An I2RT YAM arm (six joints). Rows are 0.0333 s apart.
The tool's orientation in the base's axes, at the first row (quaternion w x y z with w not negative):
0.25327 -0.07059 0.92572 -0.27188
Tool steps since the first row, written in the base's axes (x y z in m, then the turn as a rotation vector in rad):
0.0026 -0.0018 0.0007 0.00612 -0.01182 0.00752
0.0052 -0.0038 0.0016 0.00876 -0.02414 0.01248
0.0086 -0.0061 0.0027 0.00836 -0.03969 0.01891
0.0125 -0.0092 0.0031 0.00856 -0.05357 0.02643
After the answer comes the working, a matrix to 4 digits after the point.
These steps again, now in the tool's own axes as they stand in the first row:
-0.0021 -0.0019 0.0017 -0.00534 -0.01397 0.00319
-0.0041 -0.0040 0.0033 -0.00644 -0.02700 0.00670
-0.0069 -0.0065 0.0053 -0.00469 -0.04356 0.00911
-0.0096 -0.0093 0.0084 -0.00438 -0.05931 0.01026

The tool's axes in the first row as the columns of a matrix, in the base's axes (rounded; the answer above uses it unrounded):
-0.8617 0.0070 0.5073
-0.2684 0.8422 -0.4676
-0.4305 -0.5391 -0.7239

